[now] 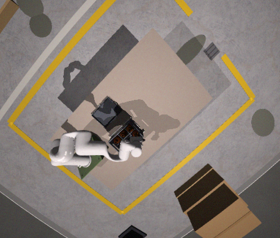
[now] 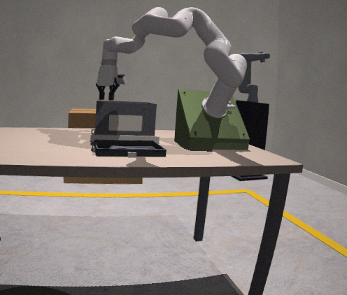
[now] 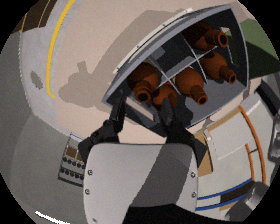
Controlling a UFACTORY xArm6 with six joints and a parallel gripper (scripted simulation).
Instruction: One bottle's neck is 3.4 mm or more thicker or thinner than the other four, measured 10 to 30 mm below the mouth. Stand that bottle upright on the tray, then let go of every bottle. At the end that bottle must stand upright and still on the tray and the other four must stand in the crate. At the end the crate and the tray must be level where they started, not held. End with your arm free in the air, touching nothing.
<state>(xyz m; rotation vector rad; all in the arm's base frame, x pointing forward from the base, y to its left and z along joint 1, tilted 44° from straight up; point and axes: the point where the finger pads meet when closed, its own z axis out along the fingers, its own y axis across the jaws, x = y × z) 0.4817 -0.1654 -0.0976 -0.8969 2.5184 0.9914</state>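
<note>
The dark crate lies 11 cm below my hand, 8 cm behind it and 5 cm to the left of it. The rest, counted from my hand: glass bottle: 17 cm behind, 11 cm below, 1 cm to the left; flat dark tray: 34 cm to the left, 18 cm below, 5 cm behind.
</note>
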